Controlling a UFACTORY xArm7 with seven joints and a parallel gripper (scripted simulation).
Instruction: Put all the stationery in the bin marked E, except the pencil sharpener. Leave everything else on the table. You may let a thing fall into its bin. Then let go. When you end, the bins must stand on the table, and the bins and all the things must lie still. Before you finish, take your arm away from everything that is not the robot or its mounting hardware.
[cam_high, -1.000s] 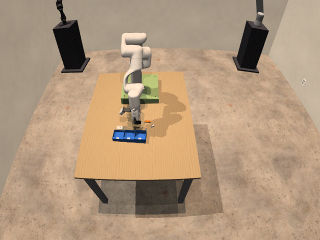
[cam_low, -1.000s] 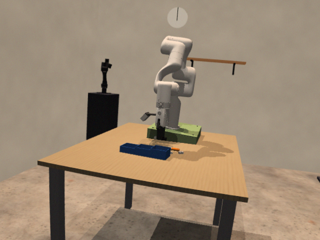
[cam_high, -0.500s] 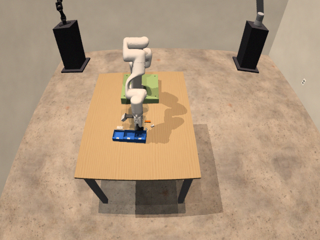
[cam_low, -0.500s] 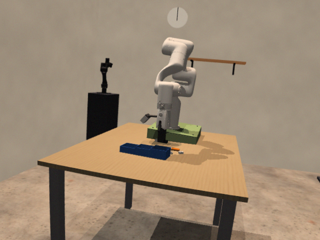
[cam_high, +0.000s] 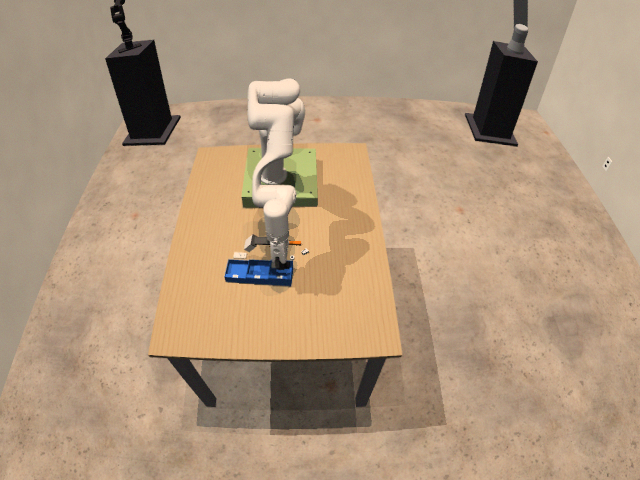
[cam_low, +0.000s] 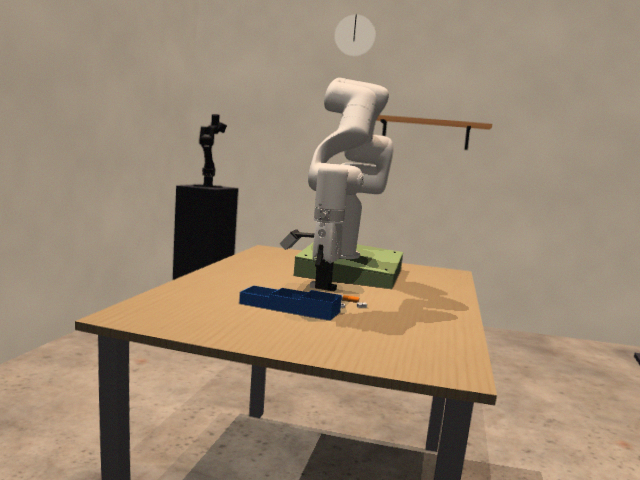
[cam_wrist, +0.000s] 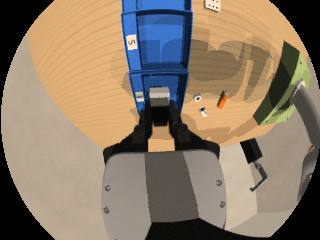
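My gripper is now 90 mm to the left of the blue bin tray and 70 mm above it. Round my hand: black item: 20 mm below, 10 mm to the right; orange stick: 160 mm behind, 80 mm below, 30 mm to the left; white flat piece: 180 mm to the right, 80 mm below, 80 mm behind.
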